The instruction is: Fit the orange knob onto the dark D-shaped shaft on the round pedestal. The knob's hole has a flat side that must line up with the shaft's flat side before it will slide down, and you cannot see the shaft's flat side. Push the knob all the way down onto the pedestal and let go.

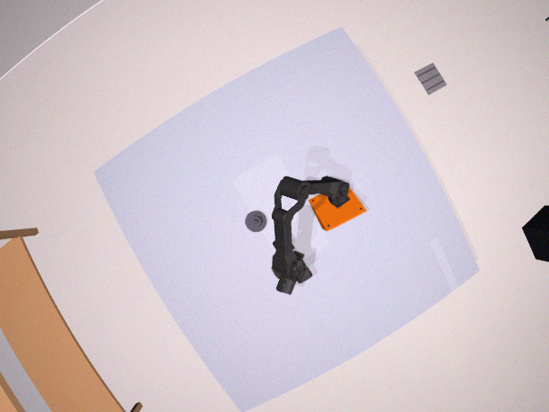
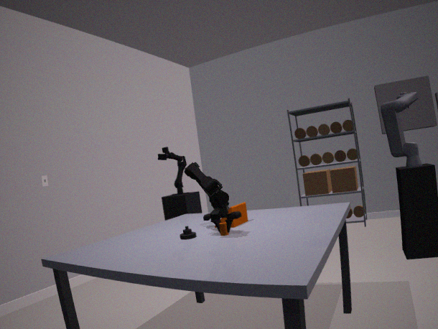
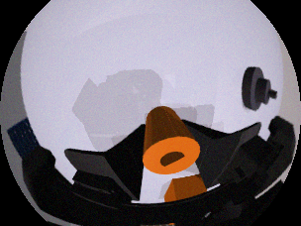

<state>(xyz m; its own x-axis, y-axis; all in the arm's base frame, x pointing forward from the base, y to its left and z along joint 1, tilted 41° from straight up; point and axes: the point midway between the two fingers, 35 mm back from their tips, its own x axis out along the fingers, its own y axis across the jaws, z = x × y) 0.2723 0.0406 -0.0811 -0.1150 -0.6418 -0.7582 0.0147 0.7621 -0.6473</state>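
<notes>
Right now my gripper tip is 4 cm short of the dark round pedestal, 19 cm to the left of it and 2 cm below it. From my gripper tip the other things lie so: orange knob (2 cm above).
</notes>
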